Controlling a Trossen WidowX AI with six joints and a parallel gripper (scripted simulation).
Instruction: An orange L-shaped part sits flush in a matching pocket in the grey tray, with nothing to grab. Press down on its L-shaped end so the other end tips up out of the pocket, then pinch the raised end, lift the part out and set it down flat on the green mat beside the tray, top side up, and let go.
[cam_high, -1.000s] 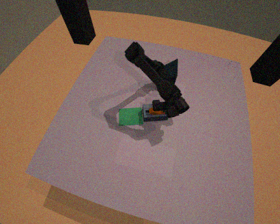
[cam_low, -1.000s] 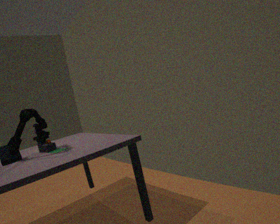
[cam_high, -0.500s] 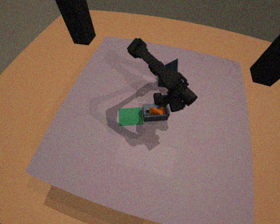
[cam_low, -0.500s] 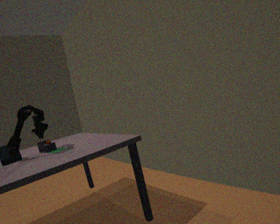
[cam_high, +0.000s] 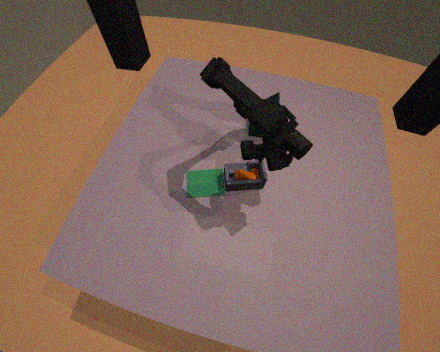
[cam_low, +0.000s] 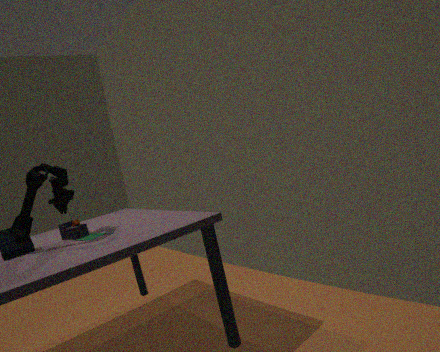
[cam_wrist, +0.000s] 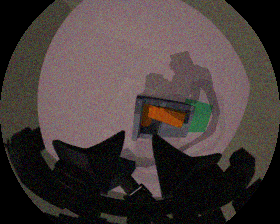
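My gripper tip is now 10 mm short of the orange L-shaped part, 40 mm to the left of it and 100 mm above it. The rest, counted from my gripper tip: green mat 70 mm ahead, 210 mm to the right, 160 mm below.
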